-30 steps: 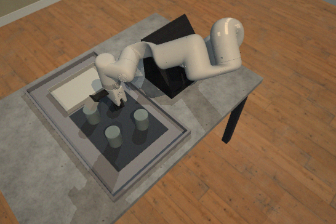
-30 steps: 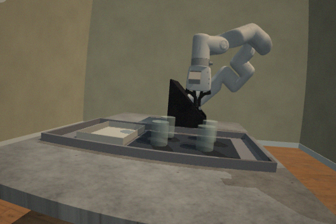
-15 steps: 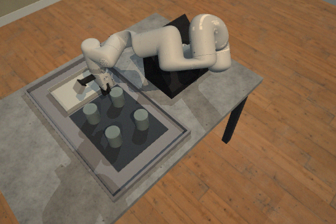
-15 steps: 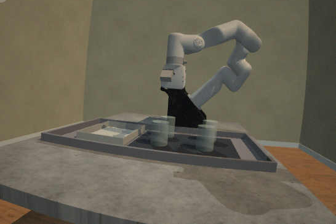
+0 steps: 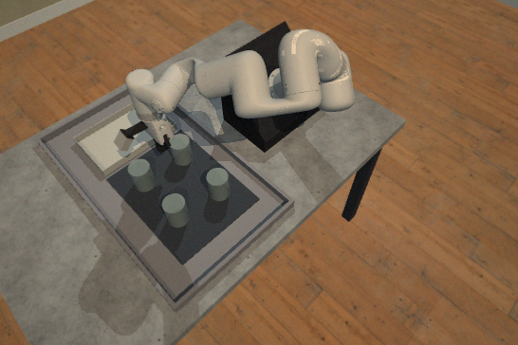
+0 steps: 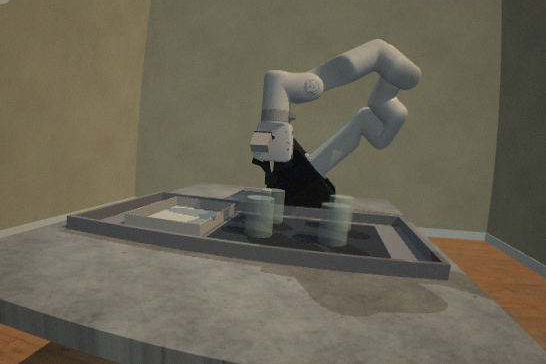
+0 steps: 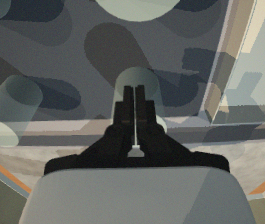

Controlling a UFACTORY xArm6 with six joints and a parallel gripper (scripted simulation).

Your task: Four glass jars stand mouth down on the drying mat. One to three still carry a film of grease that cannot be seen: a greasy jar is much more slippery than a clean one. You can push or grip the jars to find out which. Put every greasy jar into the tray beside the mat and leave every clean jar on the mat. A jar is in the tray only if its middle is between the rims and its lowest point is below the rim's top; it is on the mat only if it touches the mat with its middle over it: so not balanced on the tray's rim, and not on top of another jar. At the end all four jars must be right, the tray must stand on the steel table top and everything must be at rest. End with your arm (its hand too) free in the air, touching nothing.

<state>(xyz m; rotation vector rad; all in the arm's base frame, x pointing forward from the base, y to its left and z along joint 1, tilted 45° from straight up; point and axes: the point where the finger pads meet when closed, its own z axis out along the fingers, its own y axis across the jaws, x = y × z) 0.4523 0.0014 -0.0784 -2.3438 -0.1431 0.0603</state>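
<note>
My gripper is now 1 cm short of the dark mat, 10 cm to the right of it and 12 cm above it. From my hand the other things lie so: cream tray: 4 cm ahead, 22 cm to the right, 12 cm below.
</note>
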